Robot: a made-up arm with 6 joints.
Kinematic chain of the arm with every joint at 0, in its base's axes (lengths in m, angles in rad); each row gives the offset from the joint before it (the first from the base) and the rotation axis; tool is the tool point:
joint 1: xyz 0 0 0.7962 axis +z
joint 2: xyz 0.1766 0 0 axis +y
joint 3: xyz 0 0 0.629 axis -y
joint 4: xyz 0 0 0.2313 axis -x
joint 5: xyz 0.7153 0 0 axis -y
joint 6: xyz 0.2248 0 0 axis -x
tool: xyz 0 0 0
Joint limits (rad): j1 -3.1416..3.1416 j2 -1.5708..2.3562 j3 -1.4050..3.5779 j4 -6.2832..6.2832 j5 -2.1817..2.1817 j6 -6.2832..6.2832
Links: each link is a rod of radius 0.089 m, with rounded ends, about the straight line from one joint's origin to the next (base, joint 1, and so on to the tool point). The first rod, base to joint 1, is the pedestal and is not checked.
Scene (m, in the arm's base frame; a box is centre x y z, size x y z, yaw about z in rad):
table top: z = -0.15
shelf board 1: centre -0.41 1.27 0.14 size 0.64 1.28 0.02 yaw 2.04
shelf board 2: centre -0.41 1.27 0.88 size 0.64 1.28 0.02 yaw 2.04
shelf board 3: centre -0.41 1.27 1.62 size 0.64 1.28 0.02 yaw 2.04
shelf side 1: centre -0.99 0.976 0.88 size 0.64 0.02 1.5 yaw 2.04
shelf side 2: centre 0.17 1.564 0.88 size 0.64 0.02 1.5 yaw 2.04
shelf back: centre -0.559 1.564 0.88 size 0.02 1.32 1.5 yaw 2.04
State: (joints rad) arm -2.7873 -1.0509 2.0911 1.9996 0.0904 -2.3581
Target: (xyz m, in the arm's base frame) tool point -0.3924 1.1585 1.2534
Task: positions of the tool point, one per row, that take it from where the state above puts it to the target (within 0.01 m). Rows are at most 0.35 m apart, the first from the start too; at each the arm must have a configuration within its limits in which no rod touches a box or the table.
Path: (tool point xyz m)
1: 1.0738 0.6990 1.0207
2: 0.8529 0.9002 1.1487
3: 0.5947 1.0265 1.2679
4: 0.3253 1.0732 1.3770
5: 0.0987 1.1593 1.3471
6: -0.1464 1.1888 1.3055
7: -0.3924 1.1585 1.2534

